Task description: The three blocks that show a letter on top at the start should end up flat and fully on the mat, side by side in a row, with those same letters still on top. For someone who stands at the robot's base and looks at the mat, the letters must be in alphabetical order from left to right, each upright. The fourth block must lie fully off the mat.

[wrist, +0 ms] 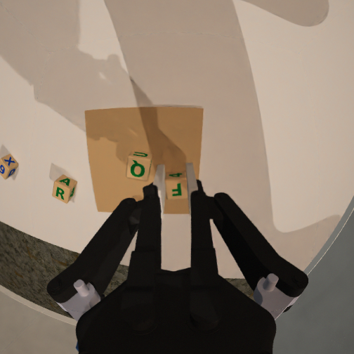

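My gripper point(175, 173) is shut on the F block, with one finger on each side. The F block point(176, 190) shows a green F, upside down in this view, and part of another green character on its far face. It is over the near right part of the tan mat point(102, 185); whether it touches the mat cannot be told. The Q block point(138, 167) is on the mat, left of the gripper, with its green Q upright in this view. The R block point(65, 190), showing green R and A, lies off the mat to the left. The blue-lettered block point(8, 166), showing X and 9, lies at the far left, off the mat.
The pale round table point(230, 210) surrounds the mat. Its curved edge runs along the lower left, with dark mottled floor point(30, 250) beyond. Broad arm shadows fall across the table and part of the mat. The Q block stands close beside the left finger.
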